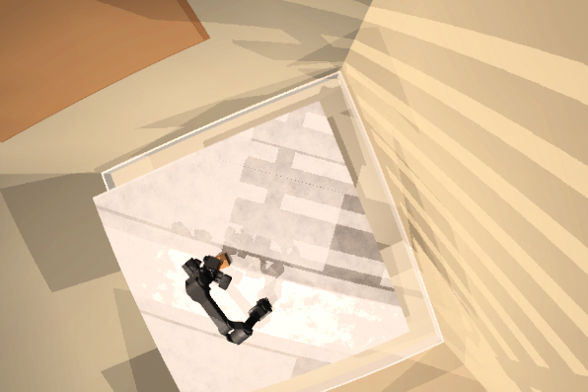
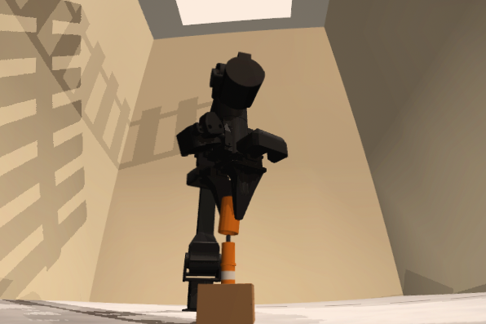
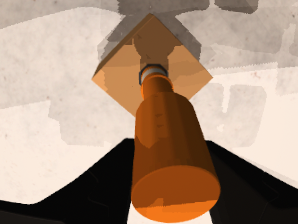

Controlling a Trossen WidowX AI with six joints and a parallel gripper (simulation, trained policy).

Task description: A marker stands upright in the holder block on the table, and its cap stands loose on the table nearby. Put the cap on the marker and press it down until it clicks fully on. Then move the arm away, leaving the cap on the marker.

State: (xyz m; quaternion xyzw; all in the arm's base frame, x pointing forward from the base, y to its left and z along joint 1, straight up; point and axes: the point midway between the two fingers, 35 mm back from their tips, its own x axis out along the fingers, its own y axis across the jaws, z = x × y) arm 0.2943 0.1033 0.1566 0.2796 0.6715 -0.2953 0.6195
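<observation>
The brown holder block is 100 mm below my gripper tip. Round my gripper tip: orange cap 10 mm above.
</observation>
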